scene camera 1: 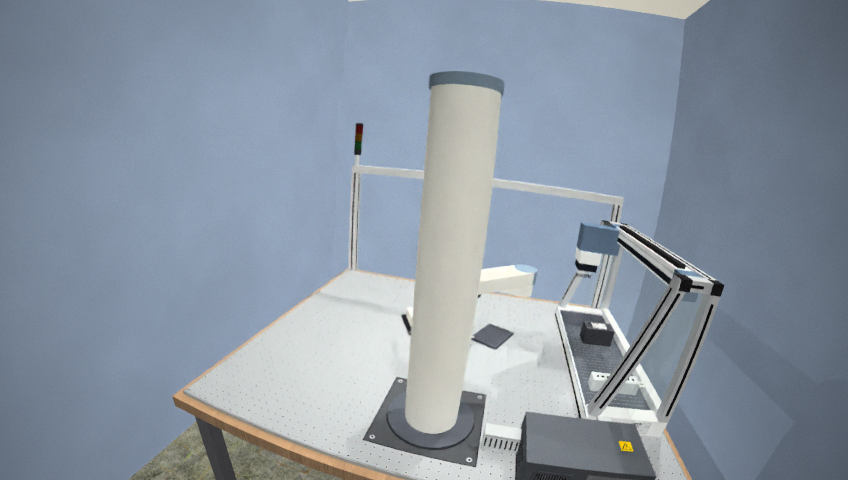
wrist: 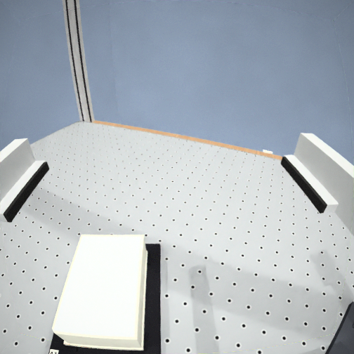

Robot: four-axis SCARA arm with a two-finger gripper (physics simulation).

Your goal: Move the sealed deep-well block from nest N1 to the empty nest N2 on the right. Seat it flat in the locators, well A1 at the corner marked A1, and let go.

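Where they show: arm's base, link origin: (scene camera 1: 430,419).
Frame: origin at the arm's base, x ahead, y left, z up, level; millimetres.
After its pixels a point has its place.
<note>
The sealed deep-well block (wrist: 102,285) is a cream-white box. It sits on the black nest N1 (wrist: 154,300), low and left of centre in the wrist view; a label marked A1 shows at the nest's near left corner. In the scene view a sliver of the block (scene camera 1: 409,311) @[y 217, x 530, z 66 mm] shows left of the column. The dark flat nest N2 (scene camera 1: 492,336) @[y -144, x 515, z 25 mm] lies right of the column, and its edge (wrist: 346,334) shows at the lower right of the wrist view. My gripper (wrist: 164,147) is open, its fingers wide apart with nothing between them, above the table. The column hides it in the scene view.
The thick cream column (scene camera 1: 455,237) @[y -16, x -73, z 567 mm] stands in front, with the arm link (scene camera 1: 507,280) @[y -150, x 254, z 373 mm] reaching right behind it. A framed rig (scene camera 1: 645,347) @[y -541, x 49, z 315 mm] with a dark tray stands on the right. A dark controller box (scene camera 1: 586,443) @[y -398, x -124, z 128 mm] is at the front right. A signal tower (scene camera 1: 358,139) @[y 698, x 1007, z 765 mm] tops the rear frame.
</note>
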